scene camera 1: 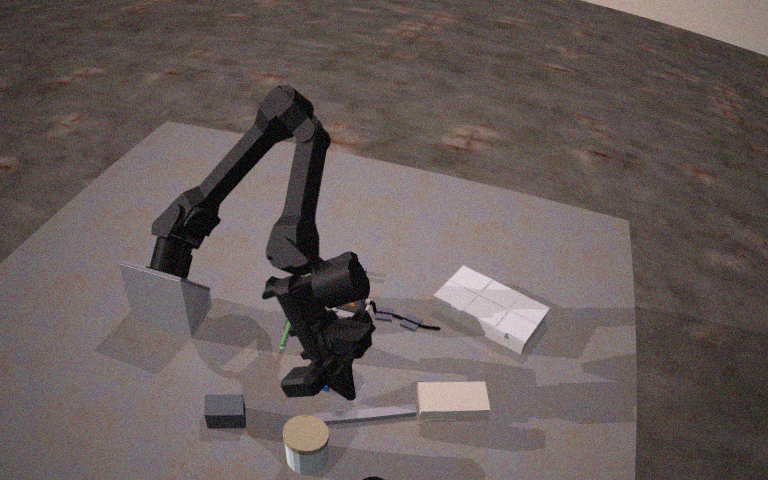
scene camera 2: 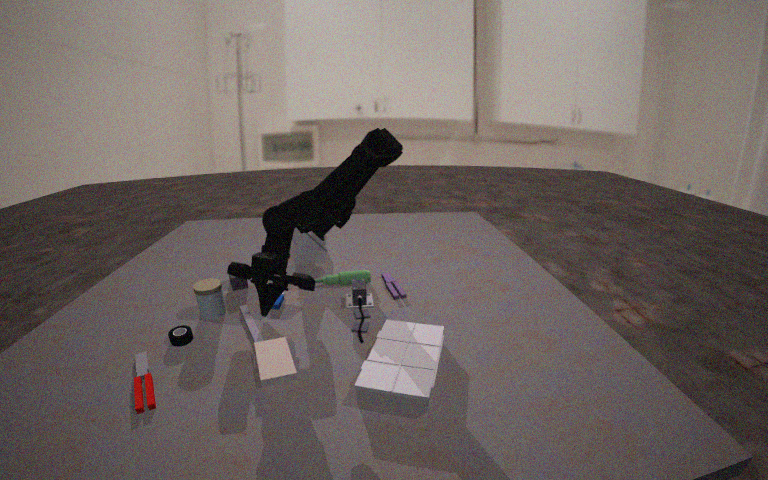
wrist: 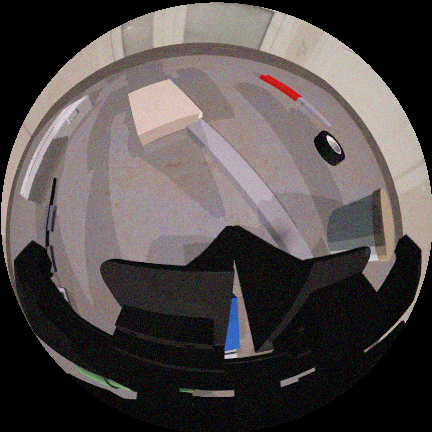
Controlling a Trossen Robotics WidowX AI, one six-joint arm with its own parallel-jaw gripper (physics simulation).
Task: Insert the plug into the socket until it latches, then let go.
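Frame: origin at the arm's base, x ahead, y left, z up, level; millimetres.
Seen in the pictures: gripper, fingertip midpoint: (scene camera 1: 352, 399) (scene camera 2: 263, 316) (wrist: 231, 231); arm's base, link origin: (scene camera 1: 166, 274) (scene camera 2: 315, 230).
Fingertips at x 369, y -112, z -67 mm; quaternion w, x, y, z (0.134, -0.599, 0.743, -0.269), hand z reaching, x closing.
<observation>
Pixels of each thing's top centre, then the offset from my fingertips to it.
- blue plug, top centre: (wrist: 224, 338) (scene camera 1: 311, 376) (scene camera 2: 277, 297) dx -73, dy +24, dz +5 mm
- small grey block, top centre: (scene camera 1: 354, 290) (scene camera 2: 358, 284) dx -47, dy +209, dz +38 mm
- beige box, top centre: (wrist: 156, 97) (scene camera 1: 454, 396) (scene camera 2: 273, 356) dx +154, dy +39, dz +8 mm
- long grey bar, top centre: (wrist: 254, 186) (scene camera 1: 365, 413) (scene camera 2: 250, 322) dx +26, dy -25, dz +3 mm
- jar, top centre: (wrist: 389, 223) (scene camera 1: 305, 432) (scene camera 2: 207, 284) dx -38, dy -125, dz +63 mm
- white tiled box, top centre: (scene camera 2: 404, 352) (scene camera 1: 493, 301) (wrist: 43, 141) dx +196, dy +258, dz +28 mm
- green screwdriver, top centre: (scene camera 2: 332, 273) dx -141, dy +153, dz +26 mm
- purple tool, top centre: (scene camera 2: 392, 282) dx -110, dy +296, dz +5 mm
- black tape roll, top centre: (wrist: 333, 143) (scene camera 2: 179, 331) dx +69, dy -165, dz +12 mm
- red-handled tool, top centre: (scene camera 2: 142, 376) (wrist: 297, 95) dx +196, dy -194, dz +3 mm
My gripper (scene camera 1: 352, 396) (scene camera 2: 265, 312) (wrist: 231, 231) is shut and empty, its fingers together and pointing down. The blue plug (scene camera 1: 325, 388) (scene camera 2: 278, 301) (wrist: 232, 325) with a pale metal end lies on the table, behind the fingers in the wrist view and mostly hidden by them; the fingers do not hold it. In scene camera 2 it shows just right of the fingers. What looks like the socket, a small grey block (scene camera 2: 359, 289) on a white plate with a black cable (scene camera 1: 396, 315) (scene camera 2: 361, 328) (wrist: 48, 227), stands to the right of the gripper; the arm partly hides it in scene camera 1.
A beige box (scene camera 1: 453, 396) (scene camera 2: 275, 358) with a long grey bar (scene camera 1: 373, 414) (wrist: 240, 170) and a jar (scene camera 1: 305, 447) (scene camera 2: 209, 300) stand near the gripper. A white tiled box (scene camera 1: 491, 308) (scene camera 2: 403, 356), a green screwdriver (scene camera 2: 348, 277), purple tool (scene camera 2: 391, 284), black tape roll (scene camera 2: 180, 335) and red-handled tool (scene camera 2: 143, 390) are around.
</observation>
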